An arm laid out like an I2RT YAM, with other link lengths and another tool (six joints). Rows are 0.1 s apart.
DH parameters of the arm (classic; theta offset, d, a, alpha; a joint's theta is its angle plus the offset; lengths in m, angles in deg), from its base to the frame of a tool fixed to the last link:
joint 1: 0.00 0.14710 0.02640 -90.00
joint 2: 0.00 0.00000 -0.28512 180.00
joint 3: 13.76 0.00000 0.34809 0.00
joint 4: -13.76 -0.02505 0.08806 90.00
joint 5: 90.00 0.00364 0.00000 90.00
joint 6: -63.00 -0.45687 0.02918 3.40
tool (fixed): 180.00 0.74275 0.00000 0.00
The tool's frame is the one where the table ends.
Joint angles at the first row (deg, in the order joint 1, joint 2, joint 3, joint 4, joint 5, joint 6):
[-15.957, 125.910, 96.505, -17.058, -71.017, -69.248]
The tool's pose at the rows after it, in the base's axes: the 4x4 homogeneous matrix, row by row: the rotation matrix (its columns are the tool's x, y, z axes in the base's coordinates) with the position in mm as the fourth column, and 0 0 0 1 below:
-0.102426 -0.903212 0.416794 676.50; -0.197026 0.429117 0.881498 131.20; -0.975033 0.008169 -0.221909 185.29; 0 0 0 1
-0.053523 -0.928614 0.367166 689.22; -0.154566 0.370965 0.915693 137.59; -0.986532 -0.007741 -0.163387 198.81; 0 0 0 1
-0.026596 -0.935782 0.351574 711.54; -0.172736 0.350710 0.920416 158.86; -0.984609 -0.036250 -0.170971 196.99; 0 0 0 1
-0.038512 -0.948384 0.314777 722.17; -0.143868 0.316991 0.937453 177.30; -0.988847 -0.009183 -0.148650 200.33; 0 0 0 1
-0.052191 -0.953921 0.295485 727.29; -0.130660 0.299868 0.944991 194.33; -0.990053 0.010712 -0.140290 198.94; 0 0 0 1
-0.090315 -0.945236 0.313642 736.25; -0.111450 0.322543 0.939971 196.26; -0.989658 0.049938 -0.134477 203.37; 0 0 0 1
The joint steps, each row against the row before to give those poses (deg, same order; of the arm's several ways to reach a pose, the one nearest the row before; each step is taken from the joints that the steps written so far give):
[0.044, 1.284, 2.197, -0.058, -0.883, -2.201]
[0.680, 5.953, 8.248, -0.020, -4.390, 0.930]
[2.355, 4.934, 7.584, 0.008, 1.275, 1.127]
[1.696, 4.520, 6.345, 0.311, -1.258, 3.618]
[1.487, 1.966, 2.134, 1.949, -0.021, 3.276]
[0.312, -0.323, -1.034, 4.510, 1.038, 6.164]

